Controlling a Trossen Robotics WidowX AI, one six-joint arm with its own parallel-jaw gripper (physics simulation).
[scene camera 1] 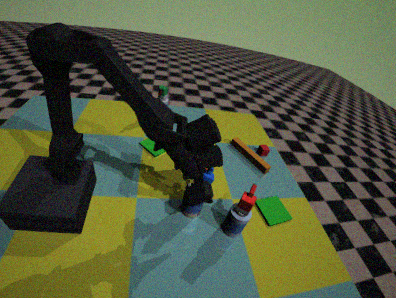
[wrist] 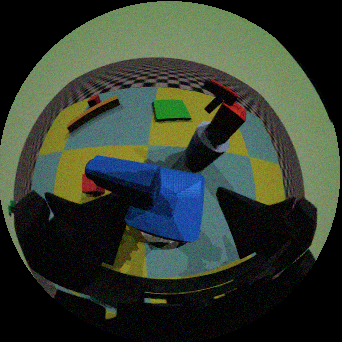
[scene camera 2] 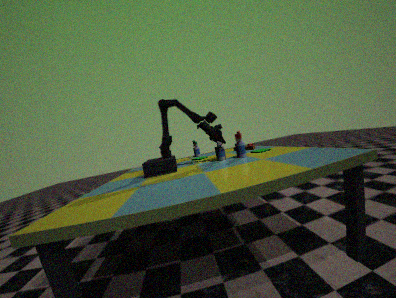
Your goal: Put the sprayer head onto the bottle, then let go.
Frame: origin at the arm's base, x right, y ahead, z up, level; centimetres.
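Seen in the pictures: gripper, fingertip midpoint: (wrist: 178, 190) (scene camera 2: 223, 143); arm's base at its link origin: (scene camera 1: 67, 175) (scene camera 2: 166, 157).
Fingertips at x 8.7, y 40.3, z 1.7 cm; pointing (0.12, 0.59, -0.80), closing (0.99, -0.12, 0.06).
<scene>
Pixels of each thing's top centre, then the offset from my fingertips to it. "*": a spot on its surface instead.
- blue sprayer head at a spot on its surface: (wrist: 180, 200) (scene camera 1: 209, 175) * dx -1.1, dy -1.0, dz +5.2 cm
- blue bottle at its top centre: (wrist: 169, 225) (scene camera 1: 196, 188) (scene camera 2: 218, 145) dx -1.2, dy -3.5, dz -0.2 cm
- red head at a spot on its surface: (wrist: 227, 121) (scene camera 1: 240, 198) * dx +6.1, dy +6.6, dz +3.4 cm
- green-topped bottle at its top centre: (scene camera 1: 162, 84) dx -57.9, dy -9.1, dz +6.5 cm
- orange bar at its top centre: (wrist: 89, 109) (scene camera 1: 251, 152) dx -25.6, dy +28.3, dz -7.6 cm
A blue sprayer head (scene camera 1: 209, 175) (wrist: 180, 200) is at the top of a white and blue bottle (scene camera 1: 191, 209) (scene camera 2: 220, 154) (wrist: 160, 241), which stands upright. In the wrist view the head's nozzle points to the upper left and the head hides most of the bottle; whether it is seated on the neck I cannot tell. My gripper (scene camera 1: 198, 194) (scene camera 2: 223, 142) (wrist: 178, 190) is open and tilted down over the bottle. Its fingers stand apart on either side of the blue head, with nothing gripped. In scene camera 1 the fingers partly hide the head and bottle.
A bottle (scene camera 1: 235, 223) (scene camera 2: 240, 150) (wrist: 200, 154) with a red head (scene camera 1: 247, 200) (wrist: 227, 121) stands close by. A green-topped bottle (scene camera 1: 163, 93) is far back. Green tiles (scene camera 1: 273, 210) (scene camera 1: 151, 147), an orange bar (scene camera 1: 250, 155) (wrist: 92, 116) and red cubes (scene camera 1: 263, 149) (wrist: 91, 184) lie around.
</scene>
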